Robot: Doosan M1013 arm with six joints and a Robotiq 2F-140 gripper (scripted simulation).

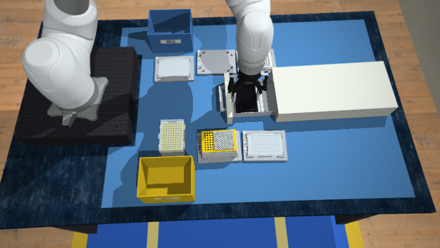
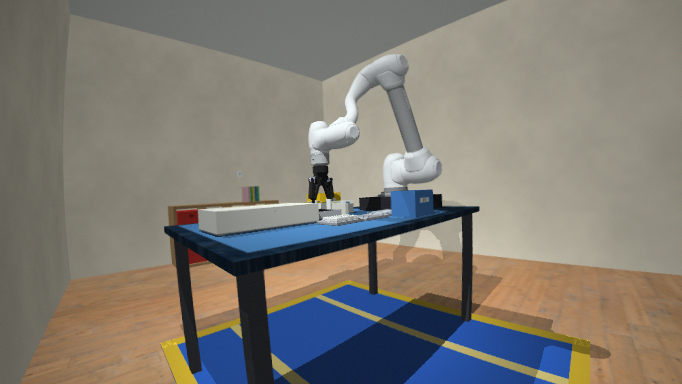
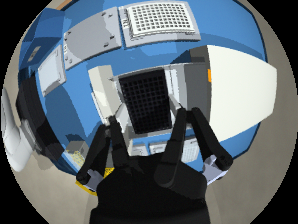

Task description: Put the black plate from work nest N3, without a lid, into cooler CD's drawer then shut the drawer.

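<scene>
The drawer lies 3 cm ahead of my hand, 1 cm to the left of it and 3 cm below it. The rest, counted from my hand: grey work nest (14 cm behind, 17 cm to the left, 5 cm below); then white plate (3 cm ahead, 19 cm to the left, 3 cm below); then black plate (2 cm below).
</scene>
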